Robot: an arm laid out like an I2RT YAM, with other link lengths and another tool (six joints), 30 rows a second.
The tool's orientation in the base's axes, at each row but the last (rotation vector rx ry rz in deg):
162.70 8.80 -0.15
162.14 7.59 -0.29
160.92 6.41 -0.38
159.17 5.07 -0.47
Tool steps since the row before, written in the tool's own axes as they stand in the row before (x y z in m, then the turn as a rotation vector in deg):
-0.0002 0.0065 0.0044 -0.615 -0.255 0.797
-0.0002 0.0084 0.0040 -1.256 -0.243 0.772
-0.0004 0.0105 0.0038 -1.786 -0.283 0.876
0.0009 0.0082 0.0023 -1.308 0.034 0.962
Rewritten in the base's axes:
0.0006 -0.0075 -0.0023 -0.627 -0.056 -0.826
0.0006 -0.0092 -0.0013 -1.265 -0.118 -0.787
0.0005 -0.0112 -0.0002 -1.795 -0.154 -0.889
0.0014 -0.0084 0.0007 -1.298 -0.452 -0.865

